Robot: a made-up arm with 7 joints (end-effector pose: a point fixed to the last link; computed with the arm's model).
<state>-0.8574 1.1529 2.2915 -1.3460 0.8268 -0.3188 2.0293</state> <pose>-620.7 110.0 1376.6 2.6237 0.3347 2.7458</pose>
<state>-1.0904 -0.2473 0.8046 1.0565 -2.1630 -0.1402 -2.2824</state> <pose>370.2 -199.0 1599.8 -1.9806 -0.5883 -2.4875</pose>
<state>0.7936 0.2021 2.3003 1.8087 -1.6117 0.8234 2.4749</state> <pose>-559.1 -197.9 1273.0 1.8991 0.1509 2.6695</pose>
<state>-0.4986 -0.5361 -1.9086 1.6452 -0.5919 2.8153 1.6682</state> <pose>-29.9 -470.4 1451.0 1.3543 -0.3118 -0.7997</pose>
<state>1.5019 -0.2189 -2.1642 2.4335 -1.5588 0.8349 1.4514</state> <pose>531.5 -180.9 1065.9 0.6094 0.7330 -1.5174</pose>
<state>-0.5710 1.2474 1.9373 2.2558 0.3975 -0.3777 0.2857</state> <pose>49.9 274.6 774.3 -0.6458 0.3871 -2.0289</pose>
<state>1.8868 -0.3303 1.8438 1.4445 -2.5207 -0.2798 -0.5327</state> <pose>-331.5 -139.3 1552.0 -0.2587 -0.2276 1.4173</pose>
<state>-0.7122 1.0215 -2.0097 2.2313 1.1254 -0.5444 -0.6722</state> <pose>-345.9 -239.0 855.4 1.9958 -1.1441 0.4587</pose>
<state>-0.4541 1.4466 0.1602 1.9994 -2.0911 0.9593 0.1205</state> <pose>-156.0 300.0 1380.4 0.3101 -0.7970 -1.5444</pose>
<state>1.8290 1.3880 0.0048 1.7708 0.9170 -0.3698 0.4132</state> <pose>58.2 -153.9 1364.4 2.3135 0.4744 -2.9743</pose>
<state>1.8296 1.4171 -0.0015 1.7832 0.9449 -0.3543 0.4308</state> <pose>60.7 -162.3 1357.7 2.3028 0.4386 -2.9675</pose>
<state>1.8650 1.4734 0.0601 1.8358 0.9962 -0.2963 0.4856</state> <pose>37.6 -173.3 1334.2 2.3121 0.4164 -2.9183</pose>
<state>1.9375 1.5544 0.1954 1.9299 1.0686 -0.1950 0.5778</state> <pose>-7.8 -187.2 1286.3 2.3536 0.4128 -2.8379</pose>
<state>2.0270 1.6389 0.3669 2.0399 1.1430 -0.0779 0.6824</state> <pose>-53.7 -199.3 1219.5 2.4161 0.4244 -2.7704</pose>
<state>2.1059 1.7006 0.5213 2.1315 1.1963 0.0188 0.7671</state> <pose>-84.2 -203.2 1156.8 2.4694 0.4456 -2.7419</pose>
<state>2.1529 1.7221 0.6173 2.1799 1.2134 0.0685 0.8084</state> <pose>-99.2 -201.7 1120.9 2.4944 0.4763 -2.7405</pose>
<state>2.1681 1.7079 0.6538 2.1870 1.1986 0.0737 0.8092</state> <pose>-105.8 -200.7 1112.9 2.4975 0.5156 -2.7452</pose>
